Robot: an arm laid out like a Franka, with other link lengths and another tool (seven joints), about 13 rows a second.
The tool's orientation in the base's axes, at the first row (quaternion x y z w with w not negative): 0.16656, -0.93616, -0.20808, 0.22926
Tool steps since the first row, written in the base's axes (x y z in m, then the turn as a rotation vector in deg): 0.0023, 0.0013, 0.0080, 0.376, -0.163, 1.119; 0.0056, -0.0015, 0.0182, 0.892, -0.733, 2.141; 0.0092, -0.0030, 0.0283, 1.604, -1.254, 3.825; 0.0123, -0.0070, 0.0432, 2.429, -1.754, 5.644; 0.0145, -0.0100, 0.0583, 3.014, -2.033, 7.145; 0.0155, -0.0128, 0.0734, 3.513, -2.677, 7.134; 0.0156, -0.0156, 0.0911, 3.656, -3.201, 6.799
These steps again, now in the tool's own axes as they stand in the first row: 0.0004, 0.0043, -0.0072, 0.154, 0.300, -1.143; 0.0025, 0.0060, -0.0180, 0.320, 0.176, -2.405; 0.0037, 0.0086, -0.0284, 0.541, 0.359, -4.284; 0.0081, 0.0115, -0.0432, 0.707, 0.599, -6.322; 0.0129, 0.0154, -0.0575, 0.870, 0.933, -7.915; 0.0186, 0.0199, -0.0711, 0.709, 0.267, -8.356; 0.0260, 0.0257, -0.0863, 0.682, -0.369, -8.321
